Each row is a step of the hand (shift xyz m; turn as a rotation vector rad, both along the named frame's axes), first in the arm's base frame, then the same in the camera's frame.
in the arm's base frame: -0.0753 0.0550 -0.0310 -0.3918 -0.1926 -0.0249
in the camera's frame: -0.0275 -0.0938 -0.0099 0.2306 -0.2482 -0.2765
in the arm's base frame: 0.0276 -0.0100 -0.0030 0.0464 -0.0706 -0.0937
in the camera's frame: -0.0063 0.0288 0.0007 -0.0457 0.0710 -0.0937
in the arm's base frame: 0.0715 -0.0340 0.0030 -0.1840 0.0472 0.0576
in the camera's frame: -0.0038 0.0790 0.0037 0.0812 -0.1810 0.0075
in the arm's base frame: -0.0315 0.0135 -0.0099 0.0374 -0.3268 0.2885
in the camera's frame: -0.0038 -0.0345 -0.0084 0.3866 0.2045 -0.0098
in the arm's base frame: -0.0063 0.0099 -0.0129 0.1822 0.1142 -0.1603
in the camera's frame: -0.0130 -0.0109 -0.0042 -0.2486 0.0961 0.0296
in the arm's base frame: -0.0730 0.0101 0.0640 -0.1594 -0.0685 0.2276
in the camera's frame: 0.0676 -0.0658 0.0249 0.2643 -0.0958 0.0534
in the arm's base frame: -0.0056 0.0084 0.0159 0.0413 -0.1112 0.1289
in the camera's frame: 0.0090 -0.0083 0.0143 0.1442 0.0958 0.0269
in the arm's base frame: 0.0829 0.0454 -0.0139 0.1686 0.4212 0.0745
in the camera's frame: -0.0656 0.0494 0.0487 -0.2447 -0.0559 0.3852
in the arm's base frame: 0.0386 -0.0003 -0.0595 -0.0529 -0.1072 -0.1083
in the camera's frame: -0.0576 0.0313 -0.0270 -0.0004 0.0018 -0.1613
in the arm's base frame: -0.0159 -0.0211 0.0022 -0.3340 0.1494 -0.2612
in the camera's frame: 0.0193 -0.0034 -0.0178 -0.1599 -0.3751 -0.1894
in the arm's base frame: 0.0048 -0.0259 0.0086 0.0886 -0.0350 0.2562
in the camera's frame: 0.0194 0.0172 -0.0097 0.1783 0.1051 0.1786
